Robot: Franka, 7 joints.
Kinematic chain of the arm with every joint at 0, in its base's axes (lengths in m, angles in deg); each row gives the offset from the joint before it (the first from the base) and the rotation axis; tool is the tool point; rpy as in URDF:
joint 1: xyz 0 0 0.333 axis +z
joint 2: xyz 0 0 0 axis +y
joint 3: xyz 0 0 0.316 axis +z
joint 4: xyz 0.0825 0 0 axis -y
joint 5: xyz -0.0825 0 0.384 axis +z
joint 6: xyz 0 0 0 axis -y
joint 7: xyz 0.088 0 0 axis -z
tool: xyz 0 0 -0.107 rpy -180 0 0
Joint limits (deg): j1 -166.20..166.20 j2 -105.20..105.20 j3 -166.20..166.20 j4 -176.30..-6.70 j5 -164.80..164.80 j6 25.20..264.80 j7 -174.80..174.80
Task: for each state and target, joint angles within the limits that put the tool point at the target. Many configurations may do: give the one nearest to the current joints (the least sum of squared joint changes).
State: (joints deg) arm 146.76 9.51 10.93 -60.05 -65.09 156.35 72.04
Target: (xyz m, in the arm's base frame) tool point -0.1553 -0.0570 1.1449
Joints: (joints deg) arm 150.58 -23.01 10.83 -53.30 -65.66 161.71 72.04
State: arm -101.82 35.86 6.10 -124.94 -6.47 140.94 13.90
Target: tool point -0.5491 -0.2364 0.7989
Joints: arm -132.74 1.23 -24.58 -84.03 -4.94 151.21 13.90
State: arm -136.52 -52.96 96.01 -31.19 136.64 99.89 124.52
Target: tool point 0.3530 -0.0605 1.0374
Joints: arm -149.34 -15.40 83.96 -39.55 130.93 67.85 124.52
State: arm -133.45 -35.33 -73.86 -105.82 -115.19 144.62 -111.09
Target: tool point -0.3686 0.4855 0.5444
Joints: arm -133.41 -38.36 -85.26 -108.44 -115.22 142.12 -111.09
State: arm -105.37 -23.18 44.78 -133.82 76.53 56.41 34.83
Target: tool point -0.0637 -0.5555 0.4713
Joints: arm -128.35 9.03 20.00 -112.73 85.55 76.82 34.83
